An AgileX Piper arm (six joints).
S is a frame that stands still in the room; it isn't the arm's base.
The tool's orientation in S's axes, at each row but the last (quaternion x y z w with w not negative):
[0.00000, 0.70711, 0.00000, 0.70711]
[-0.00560, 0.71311, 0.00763, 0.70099]
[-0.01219, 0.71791, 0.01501, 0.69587]
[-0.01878, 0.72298, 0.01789, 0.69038]
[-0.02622, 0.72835, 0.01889, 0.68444]
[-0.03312, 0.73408, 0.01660, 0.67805]
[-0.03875, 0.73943, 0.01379, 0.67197]
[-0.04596, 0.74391, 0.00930, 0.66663]
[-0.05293, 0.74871, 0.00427, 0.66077]
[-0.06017, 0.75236, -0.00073, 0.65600]
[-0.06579, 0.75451, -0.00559, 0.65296]
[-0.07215, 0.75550, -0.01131, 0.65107]
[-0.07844, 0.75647, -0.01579, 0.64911]
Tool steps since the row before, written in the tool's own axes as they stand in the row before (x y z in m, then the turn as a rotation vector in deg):
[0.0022, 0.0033, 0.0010, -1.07, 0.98, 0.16]
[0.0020, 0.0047, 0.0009, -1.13, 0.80, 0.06]
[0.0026, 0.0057, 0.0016, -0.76, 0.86, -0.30]
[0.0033, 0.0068, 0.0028, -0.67, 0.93, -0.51]
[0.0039, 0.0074, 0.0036, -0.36, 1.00, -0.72]
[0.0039, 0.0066, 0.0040, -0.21, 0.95, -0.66]
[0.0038, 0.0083, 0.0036, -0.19, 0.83, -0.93]
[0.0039, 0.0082, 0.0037, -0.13, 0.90, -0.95]
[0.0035, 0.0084, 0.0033, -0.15, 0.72, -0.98]
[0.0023, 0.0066, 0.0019, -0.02, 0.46, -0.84]
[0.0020, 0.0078, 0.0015, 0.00, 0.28, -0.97]
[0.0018, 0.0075, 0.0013, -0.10, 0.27, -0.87]
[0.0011, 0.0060, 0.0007, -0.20, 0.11, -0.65]
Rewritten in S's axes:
[0.0010, 0.0033, -0.0022, 0.16, 0.98, 1.07]
[0.0008, 0.0047, -0.0020, 0.06, 0.80, 1.13]
[0.0013, 0.0058, -0.0026, -0.31, 0.85, 0.77]
[0.0023, 0.0069, -0.0034, -0.53, 0.90, 0.69]
[0.0029, 0.0076, -0.0042, -0.76, 0.96, 0.40]
[0.0032, 0.0068, -0.0043, -0.71, 0.91, 0.24]
[0.0026, 0.0084, -0.0044, -0.97, 0.77, 0.25]
[0.0026, 0.0082, -0.0047, -1.00, 0.83, 0.19]
[0.0021, 0.0083, -0.0044, -1.01, 0.65, 0.23]
[0.0010, 0.0065, -0.0031, -0.87, 0.39, 0.10]
[0.0005, 0.0076, -0.0029, -0.98, 0.20, 0.12]
[0.0003, 0.0073, -0.0028, -0.87, 0.21, 0.20]
[-0.0001, 0.0058, -0.0019, -0.62, 0.09, 0.28]

